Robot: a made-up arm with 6 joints. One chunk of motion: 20 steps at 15 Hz.
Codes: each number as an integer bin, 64 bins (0 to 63) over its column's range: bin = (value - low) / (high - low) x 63, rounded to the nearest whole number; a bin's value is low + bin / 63 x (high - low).
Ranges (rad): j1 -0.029..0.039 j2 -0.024..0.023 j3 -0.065..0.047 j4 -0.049..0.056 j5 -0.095..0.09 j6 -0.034..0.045
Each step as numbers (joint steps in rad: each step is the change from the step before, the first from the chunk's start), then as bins.
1 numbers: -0.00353 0.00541 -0.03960 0.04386 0.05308 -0.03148
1 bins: 24 39 14 56 50 2
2 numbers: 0.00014 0.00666 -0.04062 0.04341 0.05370 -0.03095
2 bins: 27 41 14 55 51 2
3 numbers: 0.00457 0.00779 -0.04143 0.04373 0.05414 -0.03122
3 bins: 31 43 13 56 51 2
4 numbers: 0.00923 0.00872 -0.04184 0.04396 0.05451 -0.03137
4 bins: 35 44 13 56 51 2
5 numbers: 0.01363 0.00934 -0.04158 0.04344 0.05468 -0.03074
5 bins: 39 45 13 55 51 3
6 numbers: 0.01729 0.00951 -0.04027 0.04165 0.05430 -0.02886
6 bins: 43 45 14 54 51 4
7 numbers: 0.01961 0.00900 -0.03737 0.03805 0.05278 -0.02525
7 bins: 45 44 16 52 50 7
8 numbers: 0.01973 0.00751 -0.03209 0.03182 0.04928 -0.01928
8 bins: 45 42 19 48 49 12
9 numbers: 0.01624 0.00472 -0.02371 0.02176 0.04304 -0.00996
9 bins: 42 38 23 42 47 19
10 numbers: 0.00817 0.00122 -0.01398 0.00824 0.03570 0.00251
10 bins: 34 34 29 34 45 29
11 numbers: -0.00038 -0.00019 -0.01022 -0.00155 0.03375 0.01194
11 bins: 27 32 31 28 44 37
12 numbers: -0.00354 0.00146 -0.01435 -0.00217 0.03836 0.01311
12 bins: 24 34 28 28 45 38
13 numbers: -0.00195 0.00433 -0.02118 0.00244 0.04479 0.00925
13 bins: 25 38 25 31 48 34
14 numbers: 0.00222 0.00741 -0.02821 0.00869 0.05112 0.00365
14 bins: 29 42 21 35 50 30
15 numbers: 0.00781 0.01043 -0.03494 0.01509 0.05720 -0.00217
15 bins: 34 46 17 38 52 25
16 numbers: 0.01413 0.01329 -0.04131 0.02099 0.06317 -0.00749
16 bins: 40 50 13 42 54 21
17 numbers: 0.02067 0.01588 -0.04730 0.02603 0.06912 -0.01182
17 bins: 46 53 10 45 56 18
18 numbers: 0.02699 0.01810 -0.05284 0.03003 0.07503 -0.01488
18 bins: 52 56 7 47 58 15
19 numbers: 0.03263 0.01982 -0.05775 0.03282 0.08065 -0.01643
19 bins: 57 59 4 49 60 14
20 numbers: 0.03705 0.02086 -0.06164 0.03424 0.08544 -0.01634
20 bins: 61 60 2 50 61 14
